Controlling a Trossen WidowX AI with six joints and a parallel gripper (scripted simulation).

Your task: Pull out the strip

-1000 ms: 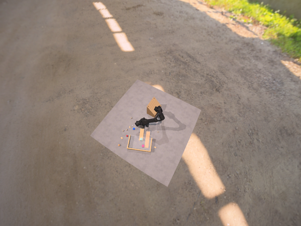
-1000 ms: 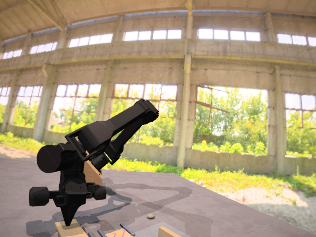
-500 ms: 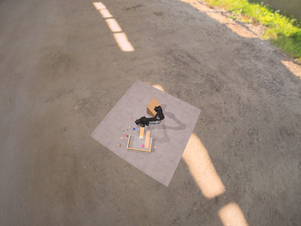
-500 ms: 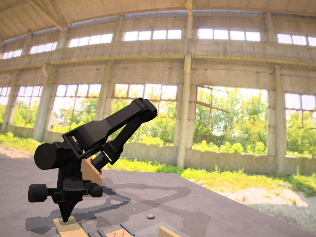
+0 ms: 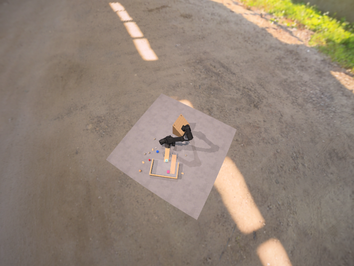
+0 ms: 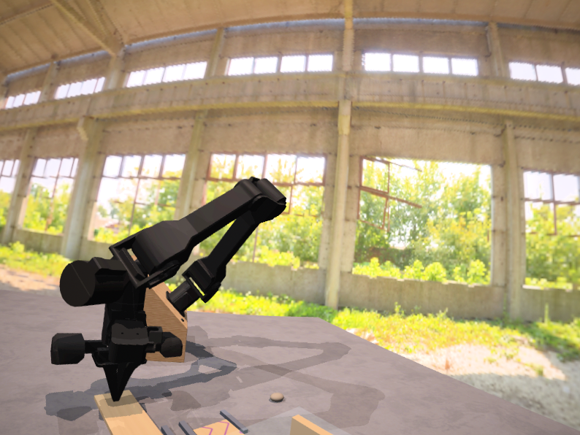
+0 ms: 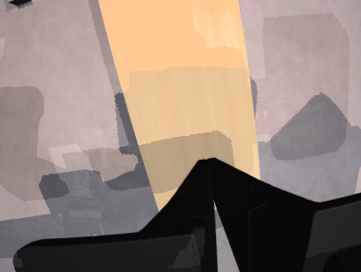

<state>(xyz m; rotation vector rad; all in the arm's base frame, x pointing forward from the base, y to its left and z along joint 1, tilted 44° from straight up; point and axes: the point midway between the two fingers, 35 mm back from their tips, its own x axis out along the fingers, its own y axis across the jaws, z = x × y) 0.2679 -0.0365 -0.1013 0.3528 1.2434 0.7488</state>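
My gripper tip is 140 mm short of the blue piece and 80 mm to the left of it. Round my gripper tip: red piece 280 mm ahead, 110 mm to the right, 10 mm above.
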